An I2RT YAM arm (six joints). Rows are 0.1 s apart.
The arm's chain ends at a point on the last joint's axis. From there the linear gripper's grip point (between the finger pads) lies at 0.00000 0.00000 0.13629 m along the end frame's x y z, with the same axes.
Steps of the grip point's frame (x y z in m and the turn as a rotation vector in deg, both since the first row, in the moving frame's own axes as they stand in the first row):
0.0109, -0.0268, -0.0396, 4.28, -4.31, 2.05
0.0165, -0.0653, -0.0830, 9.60, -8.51, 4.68
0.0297, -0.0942, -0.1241, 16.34, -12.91, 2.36
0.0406, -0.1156, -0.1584, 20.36, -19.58, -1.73
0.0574, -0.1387, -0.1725, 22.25, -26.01, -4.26
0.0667, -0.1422, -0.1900, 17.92, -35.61, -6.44
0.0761, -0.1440, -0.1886, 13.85, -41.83, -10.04
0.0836, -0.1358, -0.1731, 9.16, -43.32, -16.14
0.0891, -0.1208, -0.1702, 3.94, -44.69, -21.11
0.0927, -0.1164, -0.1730, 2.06, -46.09, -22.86
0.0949, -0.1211, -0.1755, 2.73, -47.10, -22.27
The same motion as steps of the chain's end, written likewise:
0.0209, -0.0165, -0.0388, 4.28, -4.31, 2.05
0.0356, -0.0419, -0.0796, 9.60, -8.51, 4.68
0.0589, -0.0556, -0.1152, 16.34, -12.91, 2.36
0.0860, -0.0698, -0.1422, 20.36, -19.58, -1.73
0.1175, -0.0911, -0.1489, 22.25, -26.01, -4.26
0.1469, -0.1076, -0.1584, 17.92, -35.61, -6.44
0.1683, -0.1226, -0.1503, 13.85, -41.83, -10.04
0.1783, -0.1301, -0.1346, 9.16, -43.32, -16.14
0.1842, -0.1309, -0.1310, 3.94, -44.69, -21.11
0.1891, -0.1326, -0.1317, 2.06, -46.09, -22.86
0.1933, -0.1358, -0.1324, 2.73, -47.10, -22.27

